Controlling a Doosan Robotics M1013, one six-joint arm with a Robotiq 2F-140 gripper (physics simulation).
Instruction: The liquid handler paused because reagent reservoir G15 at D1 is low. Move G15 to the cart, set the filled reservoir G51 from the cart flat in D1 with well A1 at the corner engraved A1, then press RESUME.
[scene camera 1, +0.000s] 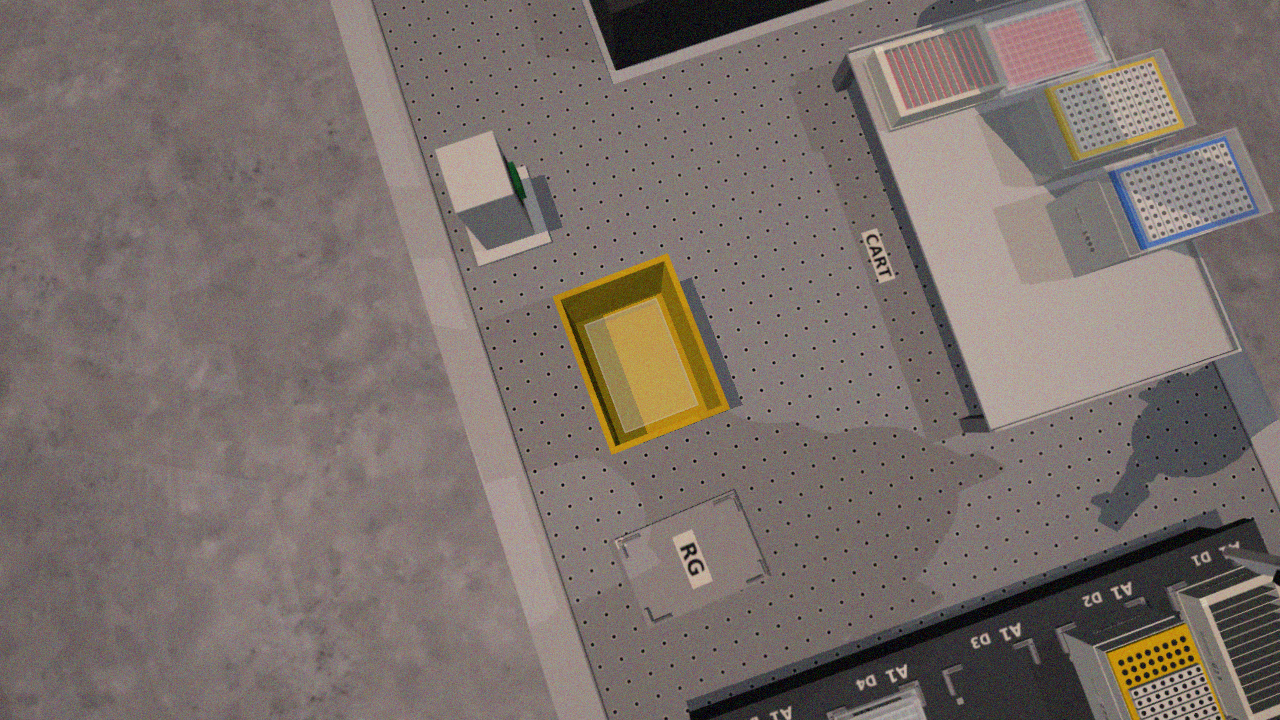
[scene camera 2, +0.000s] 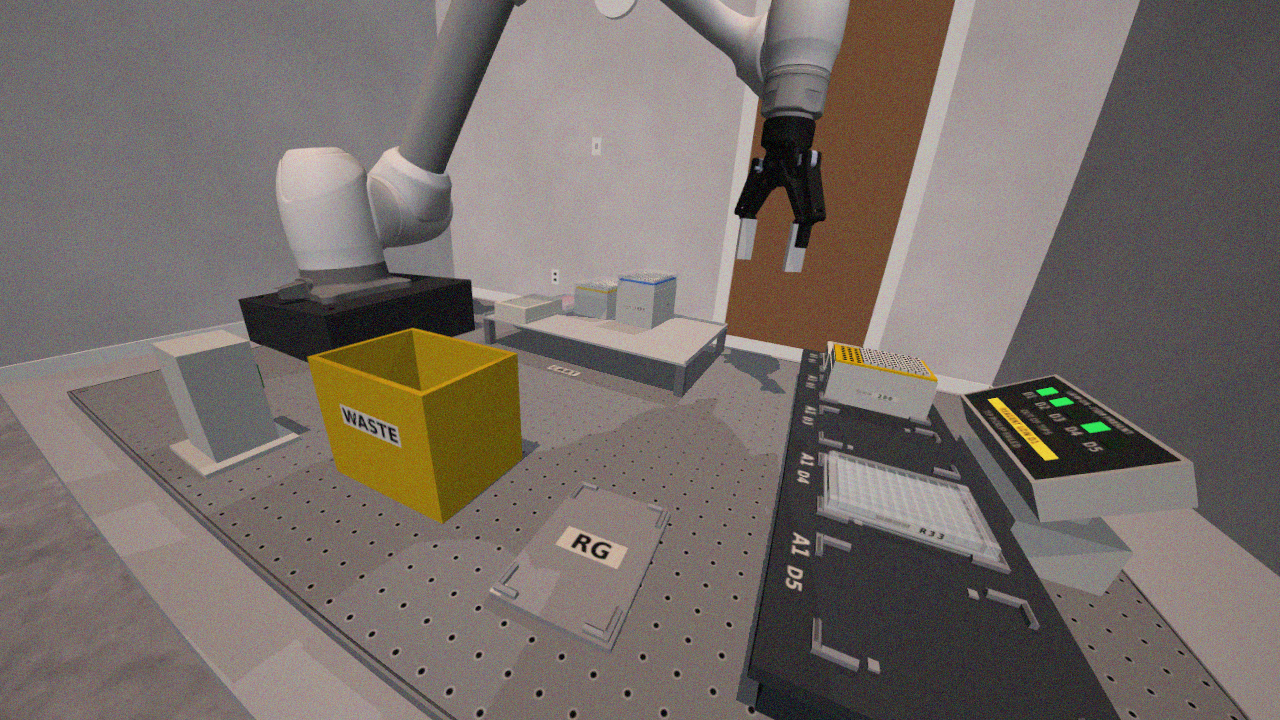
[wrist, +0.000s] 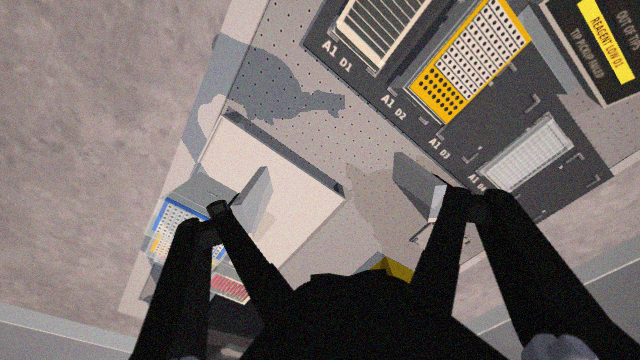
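Seen in the pictures: gripper, fingertip midpoint: (scene camera 1: 1274, 482) (scene camera 2: 764, 264) (wrist: 331, 172); arm's base, origin of the base link: (scene camera 2: 350, 290) (wrist: 239, 356).
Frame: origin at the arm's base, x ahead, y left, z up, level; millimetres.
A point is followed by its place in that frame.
The pale-framed ribbed reservoir (scene camera 1: 1248, 640) {x 975, y 276, z -4 mm} (wrist: 385, 22) {x 966, y 275, z -10 mm} at D1 has dark grooves; in scene camera 2 the D1 slot is hidden behind the tip rack. A pale-framed reservoir with red grooves (scene camera 1: 939, 76) {x 335, y 192, z -10 mm} (scene camera 2: 528, 309) {x 369, y 141, z -6 mm} (wrist: 230, 288) {x 316, y 190, z -11 mm} lies flat at one end of the cart (scene camera 1: 1074, 340) {x 650, y 241, z -34 mm} (scene camera 2: 644, 336) {x 597, y 213, z -34 mm} (wrist: 305, 200) {x 659, y 187, z -34 mm}. Reservoir codes are not readable. My gripper (scene camera 2: 769, 246) {x 794, y 238, z 127 mm} (wrist: 331, 172) {x 794, y 238, z 127 mm} is open and empty, high above the bench between the cart and the deck. A screen (scene camera 2: 1087, 429) {x 1147, y 11, z 43 mm} (wrist: 595, 55) {x 1101, y 35, z 16 mm} shows a yellow "REAGENT LOW D1" bar; no RESUME lettering is readable.
A yellow-topped tip rack (scene camera 1: 1163, 671) {x 958, y 164, z 27 mm} (scene camera 2: 881, 380) {x 988, y 120, z 11 mm} (wrist: 470, 62) {x 989, y 164, z 30 mm} stands at D2, beside D1. A clear plate (scene camera 2: 904, 501) {x 995, y -98, z -20 mm} (wrist: 530, 155) {x 1002, y -81, z -21 mm} sits at D4. The cart also holds a red-filled plate (scene camera 1: 1047, 42) {x 327, y 330, z -20 mm} and yellow (scene camera 1: 1118, 107) {x 437, y 330, z 30 mm} and blue (scene camera 1: 1186, 192) {x 544, y 327, z 64 mm} tip boxes. The yellow WASTE bin (scene camera 2: 474, 456) {x 617, y -216, z -46 mm} stands near RG.
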